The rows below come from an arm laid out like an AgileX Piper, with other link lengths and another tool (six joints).
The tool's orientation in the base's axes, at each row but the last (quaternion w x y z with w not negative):
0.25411 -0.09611 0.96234 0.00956
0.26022 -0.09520 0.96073 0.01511
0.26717 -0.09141 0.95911 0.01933
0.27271 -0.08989 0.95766 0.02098
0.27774 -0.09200 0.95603 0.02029
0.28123 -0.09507 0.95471 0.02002
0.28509 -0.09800 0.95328 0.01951
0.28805 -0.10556 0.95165 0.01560
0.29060 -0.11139 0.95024 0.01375
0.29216 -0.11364 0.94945 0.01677
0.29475 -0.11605 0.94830 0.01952
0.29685 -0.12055 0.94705 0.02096
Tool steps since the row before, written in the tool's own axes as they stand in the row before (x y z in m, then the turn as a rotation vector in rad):
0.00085 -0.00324 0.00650 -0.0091 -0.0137 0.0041
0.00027 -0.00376 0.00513 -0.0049 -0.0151 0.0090
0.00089 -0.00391 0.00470 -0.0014 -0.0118 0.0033
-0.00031 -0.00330 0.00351 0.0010 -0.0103 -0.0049
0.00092 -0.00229 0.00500 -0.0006 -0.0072 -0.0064
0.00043 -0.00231 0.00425 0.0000 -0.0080 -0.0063
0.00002 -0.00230 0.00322 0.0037 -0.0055 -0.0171
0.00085 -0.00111 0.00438 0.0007 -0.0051 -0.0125
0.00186 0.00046 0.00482 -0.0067 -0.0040 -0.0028
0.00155 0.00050 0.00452 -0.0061 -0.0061 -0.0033
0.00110 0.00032 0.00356 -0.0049 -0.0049 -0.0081
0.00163 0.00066 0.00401 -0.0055 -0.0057 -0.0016
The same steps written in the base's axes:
0.00306 -0.00290 -0.00598 0.0124 -0.0115 0.0013
0.00304 -0.00333 -0.00449 0.0115 -0.0133 -0.0050
0.00237 -0.00358 -0.00444 0.0050 -0.0111 -0.0020
0.00268 -0.00288 -0.00279 -0.0015 -0.0107 0.0037
0.00230 -0.00195 -0.00469 -0.0015 -0.0075 0.0058
0.00236 -0.00195 -0.00377 -0.0018 -0.0084 0.0054
0.00218 -0.00196 -0.00266 -0.0112 -0.0076 0.0124
0.00193 -0.00085 -0.00409 -0.0063 -0.0062 0.0102
0.00105 0.00051 -0.00505 0.0047 -0.0028 0.0062
0.00113 0.00061 -0.00463 0.0045 -0.0050 0.0064
0.00102 0.00046 -0.00357 0.0006 -0.0046 0.0096
0.00078 0.00073 -0.00425 0.0049 -0.0045 0.0046

